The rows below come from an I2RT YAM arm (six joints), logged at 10 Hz.
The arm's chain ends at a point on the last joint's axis. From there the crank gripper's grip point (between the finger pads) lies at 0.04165 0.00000 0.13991 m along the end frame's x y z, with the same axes.
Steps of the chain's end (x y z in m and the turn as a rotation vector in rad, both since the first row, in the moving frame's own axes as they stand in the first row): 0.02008, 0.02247, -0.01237, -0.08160, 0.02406, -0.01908; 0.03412, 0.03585, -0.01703, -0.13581, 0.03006, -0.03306; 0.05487, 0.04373, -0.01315, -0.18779, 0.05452, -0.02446; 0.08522, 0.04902, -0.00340, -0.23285, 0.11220, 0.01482
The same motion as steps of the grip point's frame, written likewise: 0.02353, 0.03301, -0.01384, -0.08160, 0.02406, -0.01908; 0.03858, 0.05326, -0.01954, -0.13581, 0.03006, -0.03306; 0.06269, 0.06852, -0.01798, -0.18779, 0.05452, -0.02446; 0.10024, 0.08142, -0.01274, -0.23285, 0.11220, 0.01482
